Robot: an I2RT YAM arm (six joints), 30 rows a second.
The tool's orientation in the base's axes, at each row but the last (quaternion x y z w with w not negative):
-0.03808 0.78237 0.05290 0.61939
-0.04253 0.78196 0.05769 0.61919
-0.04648 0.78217 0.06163 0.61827
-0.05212 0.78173 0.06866 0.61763
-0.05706 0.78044 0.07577 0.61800
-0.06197 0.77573 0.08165 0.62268
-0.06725 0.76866 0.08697 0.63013
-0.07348 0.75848 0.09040 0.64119
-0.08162 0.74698 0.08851 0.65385
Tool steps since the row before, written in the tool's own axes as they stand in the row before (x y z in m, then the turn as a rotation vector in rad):
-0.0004 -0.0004 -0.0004 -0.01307 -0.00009 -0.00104
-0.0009 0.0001 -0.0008 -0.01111 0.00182 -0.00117
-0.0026 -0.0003 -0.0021 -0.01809 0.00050 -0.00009
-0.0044 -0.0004 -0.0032 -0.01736 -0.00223 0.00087
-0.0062 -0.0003 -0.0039 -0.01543 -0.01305 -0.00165
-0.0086 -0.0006 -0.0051 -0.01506 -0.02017 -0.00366
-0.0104 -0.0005 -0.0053 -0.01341 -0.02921 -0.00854
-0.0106 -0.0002 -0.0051 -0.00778 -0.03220 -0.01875
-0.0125 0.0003 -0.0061 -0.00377 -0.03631 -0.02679
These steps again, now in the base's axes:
-0.0002 -0.0005 0.0005 0.00201 -0.00030 0.01295
-0.0006 0.0000 0.0011 0.00117 0.00158 0.01115
-0.0014 -0.0006 0.0030 0.00402 0.00042 0.01764
-0.0020 -0.0010 0.0050 0.00523 -0.00211 0.01659
-0.0022 -0.0011 0.0069 0.00435 -0.01320 0.01477
-0.0029 -0.0017 0.0094 0.00376 -0.02058 0.01448
-0.0029 -0.0017 0.0112 0.00069 -0.03045 0.01335
-0.0031 -0.0014 0.0113 -0.00937 -0.03570 0.00932
-0.0043 -0.0011 0.0132 -0.01666 -0.04164 0.00627

